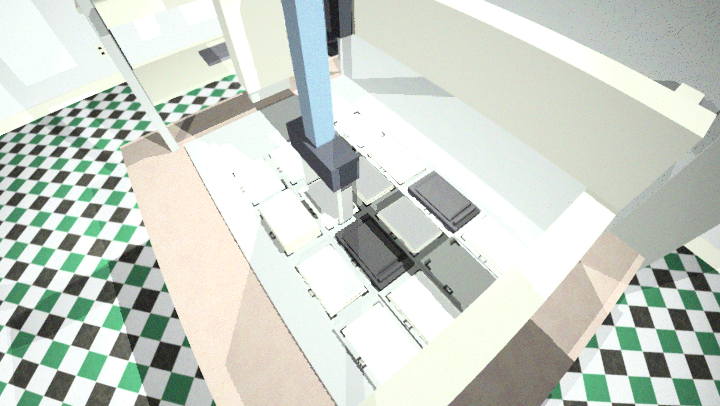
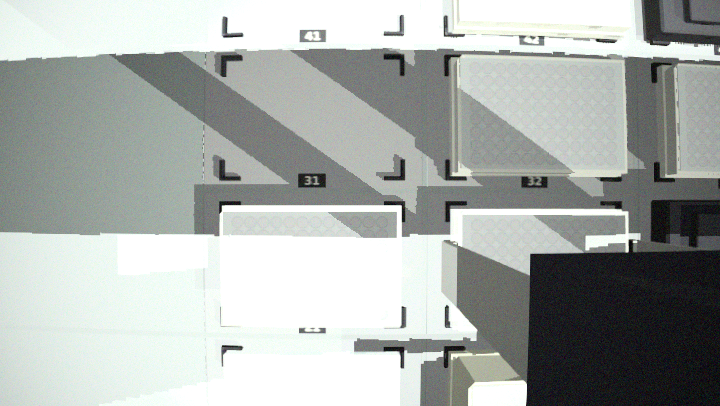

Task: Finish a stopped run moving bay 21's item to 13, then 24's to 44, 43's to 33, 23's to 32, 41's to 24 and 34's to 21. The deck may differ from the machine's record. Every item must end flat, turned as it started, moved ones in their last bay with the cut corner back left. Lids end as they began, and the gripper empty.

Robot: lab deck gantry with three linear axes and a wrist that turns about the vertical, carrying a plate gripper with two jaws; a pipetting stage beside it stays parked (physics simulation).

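Seen in the pictures: gripper, fingertip midpoint: (image 1: 329, 200); robot's base, link origin: (image 1: 233, 173).
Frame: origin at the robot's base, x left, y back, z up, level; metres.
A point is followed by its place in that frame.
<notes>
My gripper (image 1: 326, 209) {x 0.150, y -0.228, z 0.007 m} (image 2: 542, 262) {x 0.150, y -0.228, z 0.007 m} is low over bay 22, its jaws at the short ends of a pale plate (image 1: 321, 194) {x 0.142, y -0.210, z 0.016 m} (image 2: 504, 232) {x 0.174, y -0.198, z 0.015 m}. The plate sits at bay height. Whether the jaws press on it cannot be told. Pale plates stand in bay 21 (image 1: 297, 163) {x 0.148, y -0.086, z 0.014 m} (image 2: 311, 282) {x 0.140, y -0.066, z 0.014 m}, bay 32 (image 1: 373, 180) {x 0.268, y -0.250, z 0.015 m} (image 2: 539, 116) {x 0.255, y -0.224, z 0.014 m}, bay 33 (image 1: 410, 226) {x 0.251, y -0.403, z 0.014 m} (image 2: 700, 116) {x 0.259, y -0.351, z 0.014 m}, bay 13 (image 1: 330, 277) {x 0.043, y -0.393, z 0.014 m} and bay 24 (image 1: 423, 302) {x 0.150, y -0.545, z 0.029 m}. A bleached pale item (image 1: 484, 239) {x 0.347, y -0.530, z 0.029 m} is in bay 44. Bays 31, 34 and 41 hold no item. Cut corners are unclear.
Dark stepped items stand in bay 23 (image 1: 373, 249) {x 0.147, y -0.400, z 0.024 m} (image 2: 675, 216) {x 0.185, y -0.324, z 0.019 m} and bay 43 (image 1: 443, 199) {x 0.357, y -0.399, z 0.024 m} (image 2: 705, 10) {x 0.334, y -0.349, z 0.024 m}. Pale items stand in bay 42 (image 1: 398, 161) {x 0.358, y -0.242, z 0.018 m} (image 2: 539, 12) {x 0.328, y -0.224, z 0.018 m}, bay 12 (image 1: 289, 219) {x 0.042, y -0.242, z 0.042 m}, bay 11 (image 1: 257, 179) {x 0.041, y -0.064, z 0.008 m} and bay 14 (image 1: 383, 342) {x 0.046, y -0.554, z 0.022 m}. The gripper body hides part of the deck.
</notes>
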